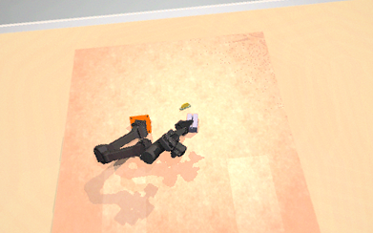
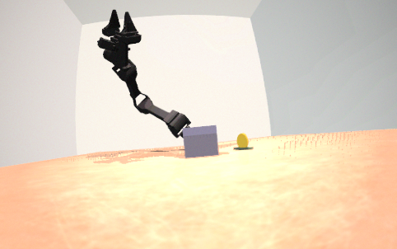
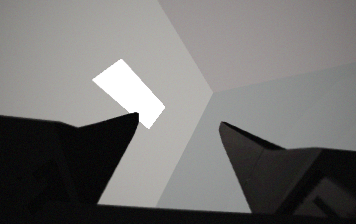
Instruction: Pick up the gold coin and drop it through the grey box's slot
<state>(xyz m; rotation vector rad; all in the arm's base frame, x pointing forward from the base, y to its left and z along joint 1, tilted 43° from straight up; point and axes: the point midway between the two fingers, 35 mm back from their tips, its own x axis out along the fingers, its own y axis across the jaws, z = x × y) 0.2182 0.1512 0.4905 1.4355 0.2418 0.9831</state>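
My gripper tip is now 470 mm above the coin, 360 mm to the right of it and 50 mm past it.
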